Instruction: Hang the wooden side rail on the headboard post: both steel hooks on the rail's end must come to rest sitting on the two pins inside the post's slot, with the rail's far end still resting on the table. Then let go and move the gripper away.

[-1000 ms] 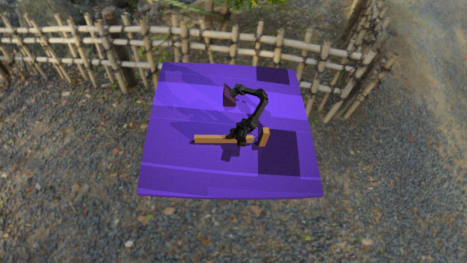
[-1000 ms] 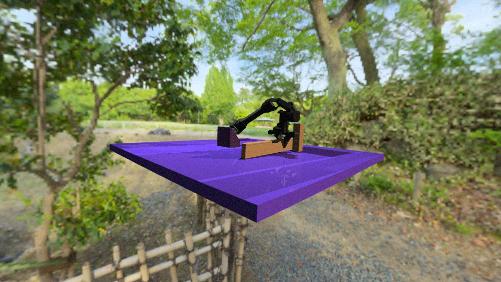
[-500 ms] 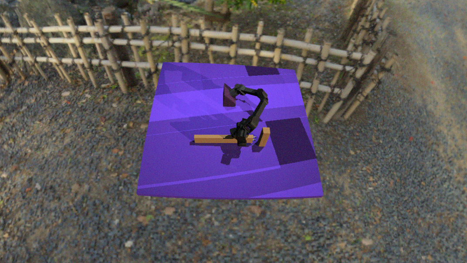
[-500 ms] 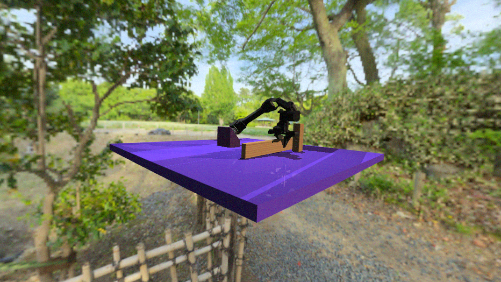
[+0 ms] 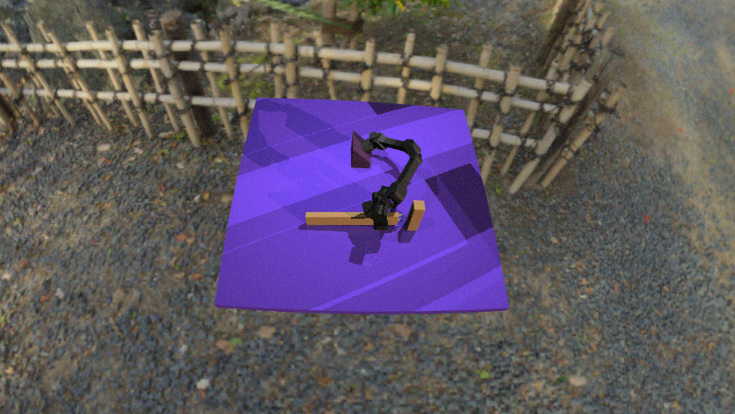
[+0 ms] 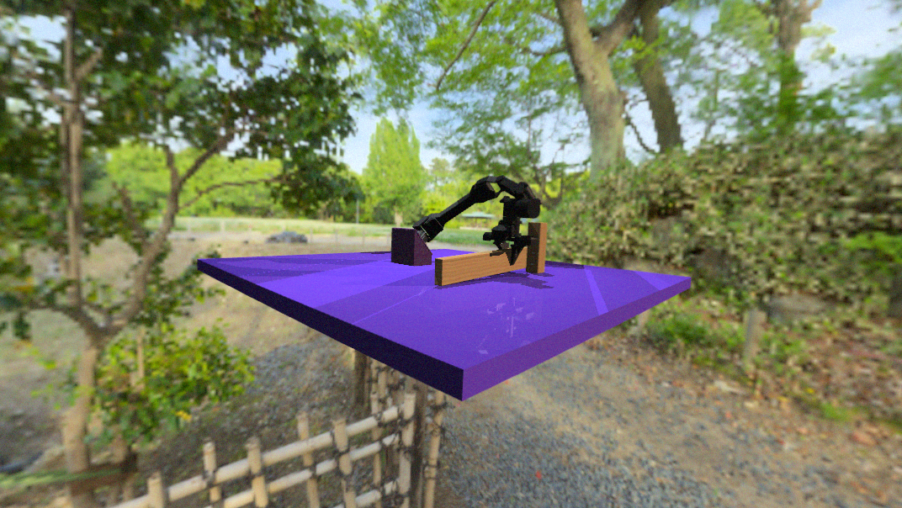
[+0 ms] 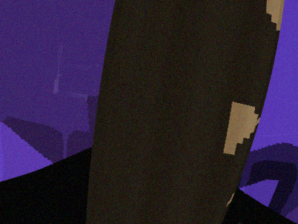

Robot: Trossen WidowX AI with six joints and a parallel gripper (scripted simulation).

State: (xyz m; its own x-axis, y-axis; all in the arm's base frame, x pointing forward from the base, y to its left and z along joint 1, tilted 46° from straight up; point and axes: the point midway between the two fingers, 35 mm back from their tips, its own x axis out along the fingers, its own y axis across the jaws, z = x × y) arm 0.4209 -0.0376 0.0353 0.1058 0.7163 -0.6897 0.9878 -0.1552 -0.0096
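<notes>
My gripper tip is now 16 cm to the right of the wooden headboard post, 5 cm below it and 3 cm short of it.
</notes>
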